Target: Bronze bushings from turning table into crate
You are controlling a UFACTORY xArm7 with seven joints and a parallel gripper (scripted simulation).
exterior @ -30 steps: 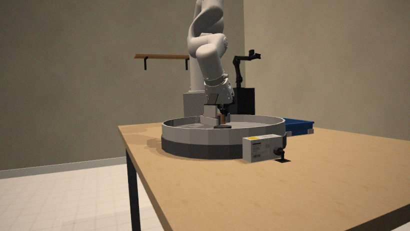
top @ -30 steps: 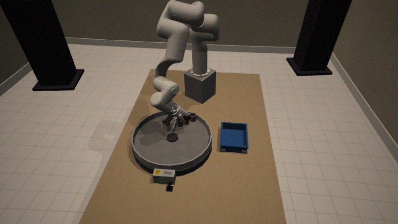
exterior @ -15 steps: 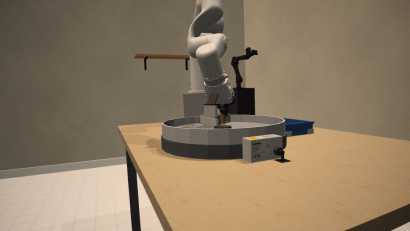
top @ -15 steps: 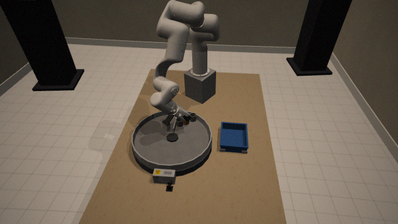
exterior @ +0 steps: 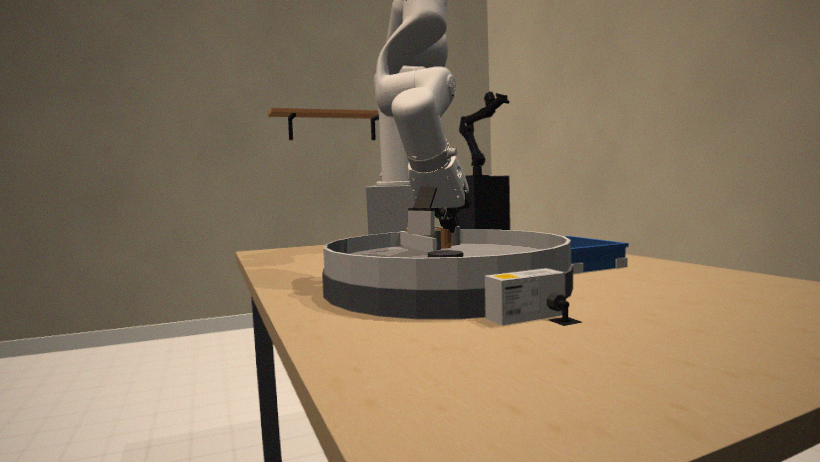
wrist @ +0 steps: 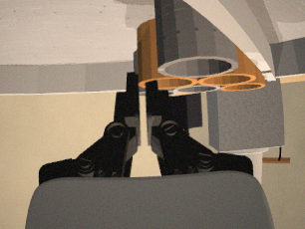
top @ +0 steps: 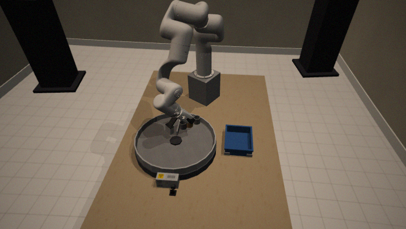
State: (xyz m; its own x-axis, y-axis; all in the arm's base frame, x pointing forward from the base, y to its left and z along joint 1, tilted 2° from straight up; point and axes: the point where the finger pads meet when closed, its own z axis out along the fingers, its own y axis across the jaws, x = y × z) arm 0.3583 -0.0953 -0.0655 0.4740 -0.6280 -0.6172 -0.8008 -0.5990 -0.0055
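Right now my hand is 9 cm short of the blue crate, 26 cm to the right of it and 8 cm above it. Also, from my hand: grey turning table 10 cm ahead, 8 cm to the right, 5 cm below.
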